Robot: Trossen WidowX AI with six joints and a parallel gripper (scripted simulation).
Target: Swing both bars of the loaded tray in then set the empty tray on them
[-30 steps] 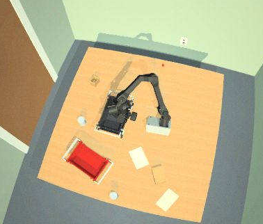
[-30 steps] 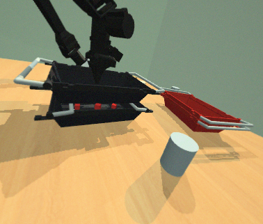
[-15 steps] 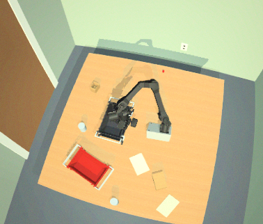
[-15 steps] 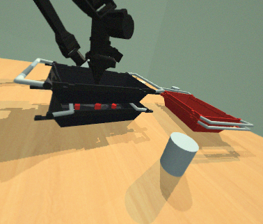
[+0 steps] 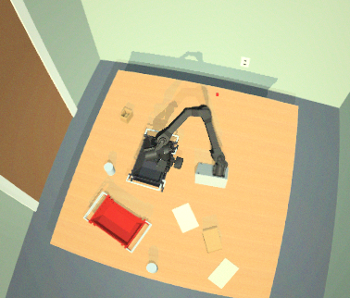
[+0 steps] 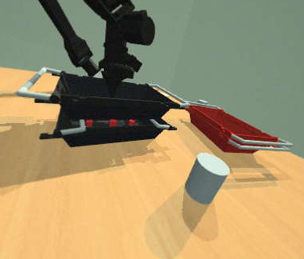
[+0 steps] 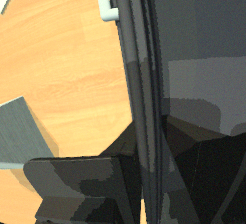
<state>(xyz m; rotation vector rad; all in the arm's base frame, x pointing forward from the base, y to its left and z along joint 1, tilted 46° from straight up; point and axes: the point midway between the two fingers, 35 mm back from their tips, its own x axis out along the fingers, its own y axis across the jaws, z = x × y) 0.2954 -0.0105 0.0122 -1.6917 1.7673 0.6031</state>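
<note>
The black tray lies 7 cm ahead of my gripper tip, 1 cm to the right of it and 3 cm above it.
</note>
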